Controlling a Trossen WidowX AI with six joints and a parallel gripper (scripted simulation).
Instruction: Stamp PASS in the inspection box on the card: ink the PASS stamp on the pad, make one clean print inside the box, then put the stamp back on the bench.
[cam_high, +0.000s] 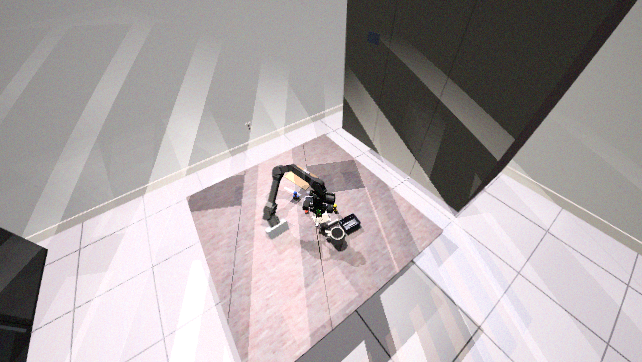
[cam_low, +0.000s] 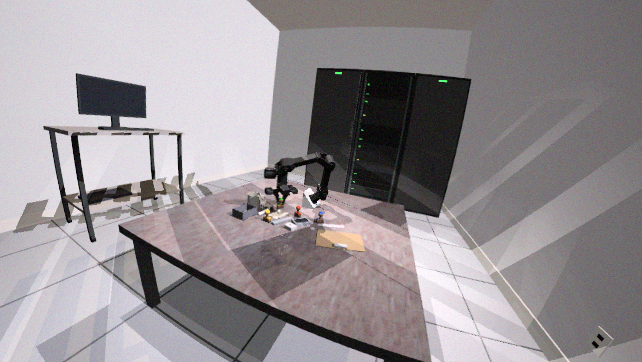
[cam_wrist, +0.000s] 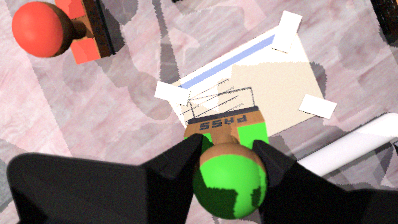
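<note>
The card lies 20 mm ahead of my gripper tip and 60 mm below it. From my gripper tip the other things lie so: white rod: 20 mm ahead, 80 mm to the right, 50 mm below; then PASS stamp: right at my gripper tip; then red-knobbed stamp: 40 mm behind, 100 mm to the left, 40 mm below.
</note>
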